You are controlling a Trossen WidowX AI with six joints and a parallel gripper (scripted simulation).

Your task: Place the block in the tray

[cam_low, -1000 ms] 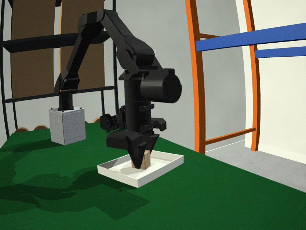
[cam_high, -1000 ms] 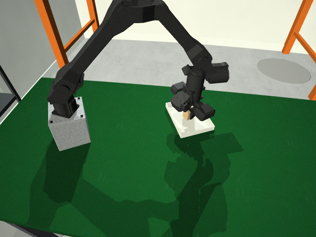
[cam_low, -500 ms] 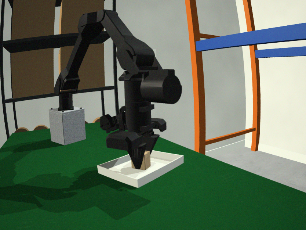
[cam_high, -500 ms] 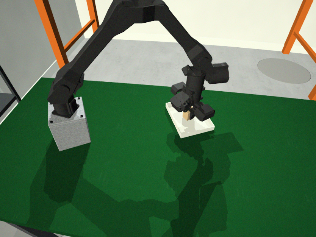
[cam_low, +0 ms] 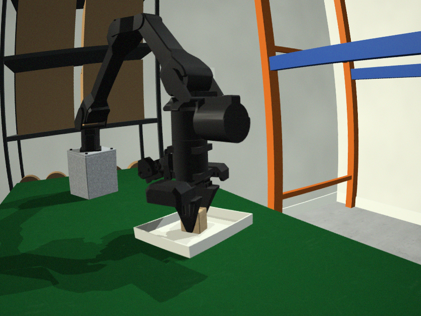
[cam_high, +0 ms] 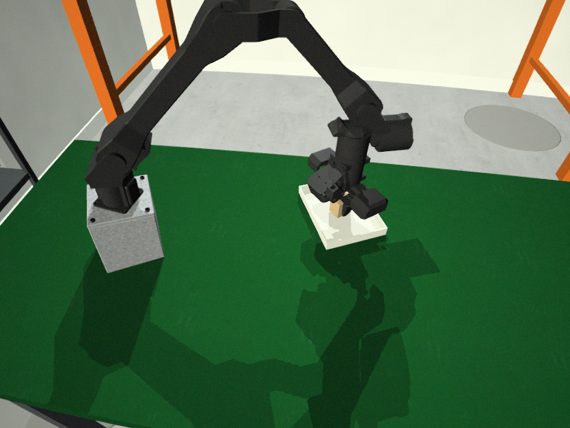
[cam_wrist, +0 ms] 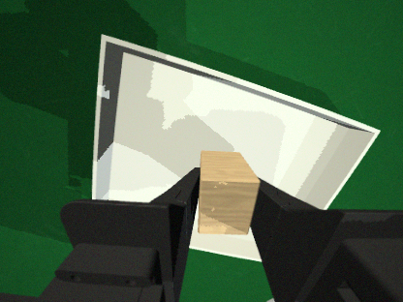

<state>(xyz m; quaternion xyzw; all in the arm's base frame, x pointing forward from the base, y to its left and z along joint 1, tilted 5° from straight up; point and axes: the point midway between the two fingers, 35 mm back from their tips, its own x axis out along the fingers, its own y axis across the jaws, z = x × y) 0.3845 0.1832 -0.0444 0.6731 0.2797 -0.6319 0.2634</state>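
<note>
My gripper is now 20 mm above the wooden block. The rest, counted from my hand: white tray (30 mm below).
</note>
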